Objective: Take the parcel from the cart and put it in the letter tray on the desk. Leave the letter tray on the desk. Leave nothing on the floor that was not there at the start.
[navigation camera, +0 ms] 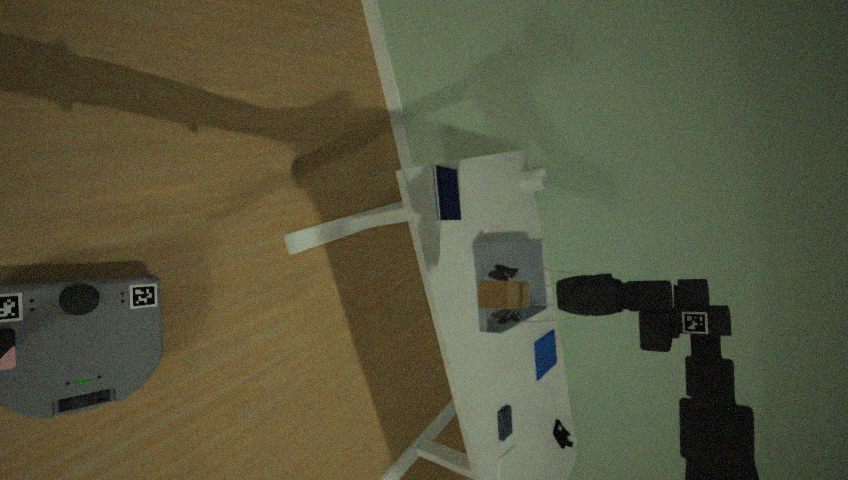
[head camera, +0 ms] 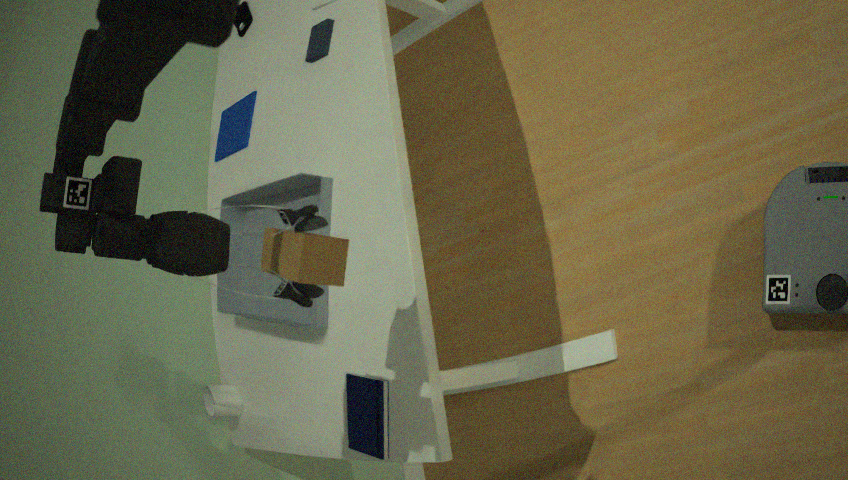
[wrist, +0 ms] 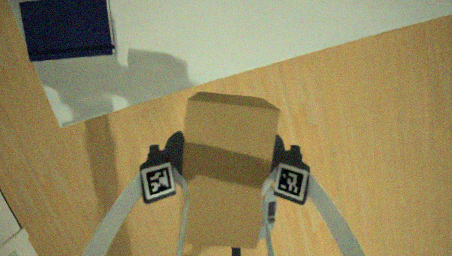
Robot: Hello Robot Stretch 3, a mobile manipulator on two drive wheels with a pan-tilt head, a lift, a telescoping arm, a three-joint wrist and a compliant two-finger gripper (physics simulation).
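Places are measured from the robot's base along level axes (x ahead, y left, z up), in metres.
Where they show: gripper, fingertip midpoint: [navigation camera: 490, 293] [head camera: 322, 257]; robot's base at its link origin: [navigation camera: 79, 297] [head camera: 829, 290].
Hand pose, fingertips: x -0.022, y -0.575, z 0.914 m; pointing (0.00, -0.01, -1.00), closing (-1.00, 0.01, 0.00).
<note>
Things, the pixels of their top centre, and the offset from my fingertips. "spot": a spot on its surface instead. Level surfaces: height alone.
- brown box-shaped parcel at its top centre: [head camera: 280, 253] [navigation camera: 519, 294] dz +0.059, dx +0.000, dy +0.000 m
- white desk at its surface level: dz -0.193 m
- dark blue book at its top centre: [head camera: 364, 417] [navigation camera: 449, 193] dz -0.181, dx +0.244, dy -0.135 m
- white cup at a spot on its surface: [head camera: 223, 400] [navigation camera: 533, 181] spot: dz -0.135, dx +0.336, dy -0.613 m
- blue sheet at its top centre: [head camera: 232, 127] [navigation camera: 547, 353] dz -0.185, dx -0.344, dy -0.753 m
- dark flat item at its top centre: [head camera: 316, 39] [navigation camera: 507, 423] dz -0.175, dx -0.463, dy -0.366 m
My gripper [head camera: 309, 256] [navigation camera: 502, 294] [wrist: 224, 149] is shut on the brown box-shaped parcel [head camera: 324, 261] [navigation camera: 493, 294] [wrist: 225, 215], one finger on each side. In the head and navigation views the parcel overlaps the grey letter tray [head camera: 255, 306] [navigation camera: 511, 240] on the white desk [head camera: 357, 148] [navigation camera: 458, 267] [wrist: 300, 30]. The parcel hides part of the tray's floor and rim. Its height over the tray is hard to tell. In the wrist view the desk's edge and wooden floor show beyond the parcel; the tray does not show there. The cart cannot be made out in the head view.
A dark blue book [head camera: 365, 416] [navigation camera: 448, 193] [wrist: 67, 30] and a white cup [head camera: 223, 400] [navigation camera: 532, 179] are near one desk end. A blue sheet [head camera: 236, 126] [navigation camera: 545, 355] and a dark flat item [head camera: 320, 40] [navigation camera: 504, 422] lie on the tray's other side. My base [head camera: 815, 243] [navigation camera: 101, 344] stands on the floor.
</note>
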